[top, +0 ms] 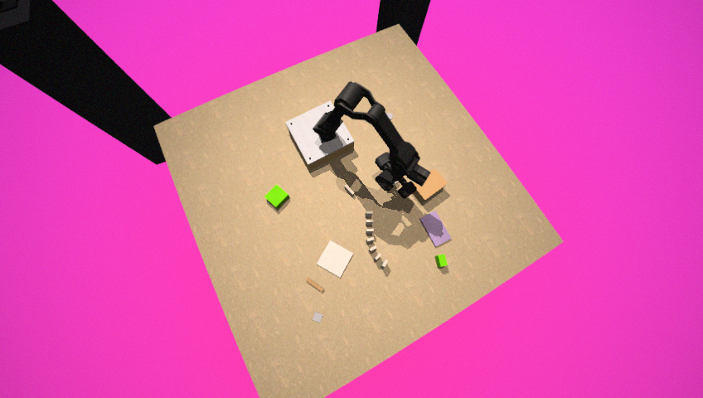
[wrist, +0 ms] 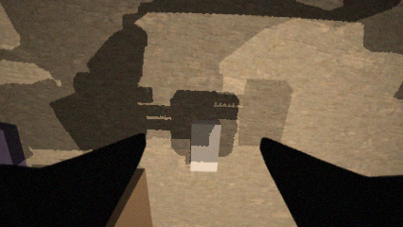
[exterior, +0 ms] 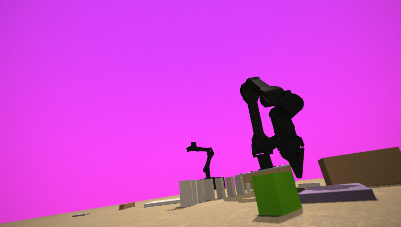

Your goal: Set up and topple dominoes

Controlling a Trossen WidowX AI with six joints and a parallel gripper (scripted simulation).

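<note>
My gripper tip is now 7 cm short of the orange box, 13 cm to the right of it and 1 cm below it. From my gripper tip the other things lie so: white tile 20 cm ahead, 32 cm to the right, 2 cm below; purple slab 23 cm ahead, 9 cm to the left, 2 cm below; small green cube 36 cm ahead, 5 cm to the left, 1 cm below.
</note>
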